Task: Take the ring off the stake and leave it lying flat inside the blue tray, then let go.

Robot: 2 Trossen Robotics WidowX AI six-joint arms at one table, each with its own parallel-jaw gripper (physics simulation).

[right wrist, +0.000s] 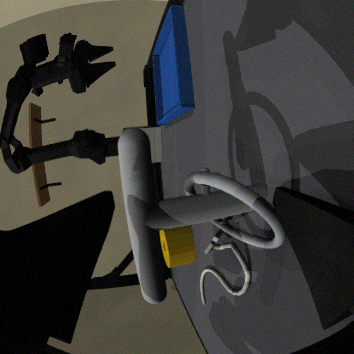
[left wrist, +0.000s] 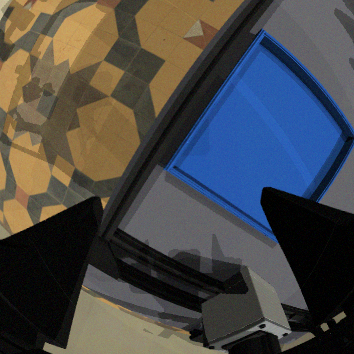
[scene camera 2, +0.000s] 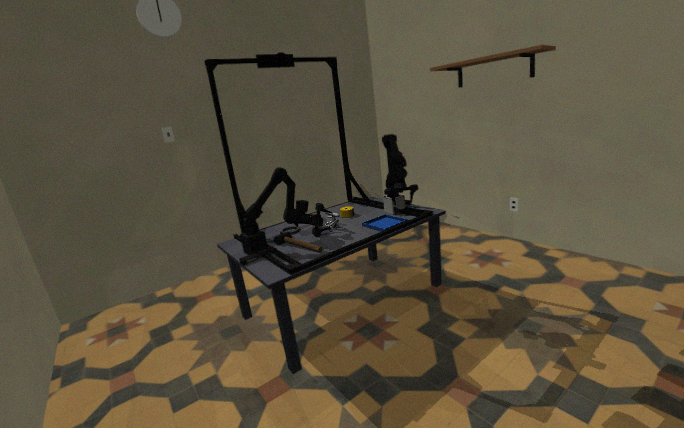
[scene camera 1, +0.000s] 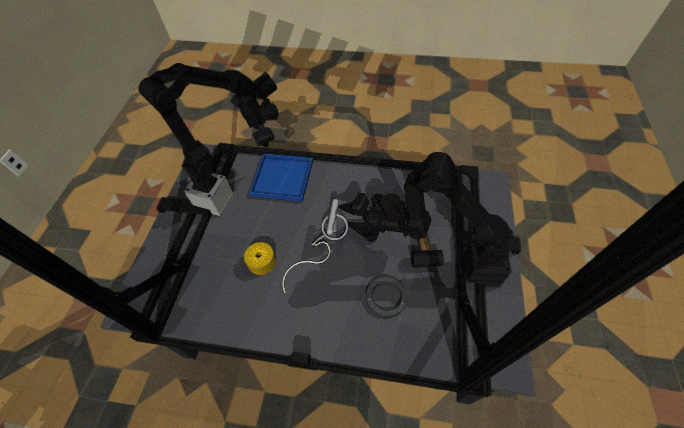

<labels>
my left gripper: open, holds nothing
a yellow spool point(scene camera 1: 259, 257): on the table
</labels>
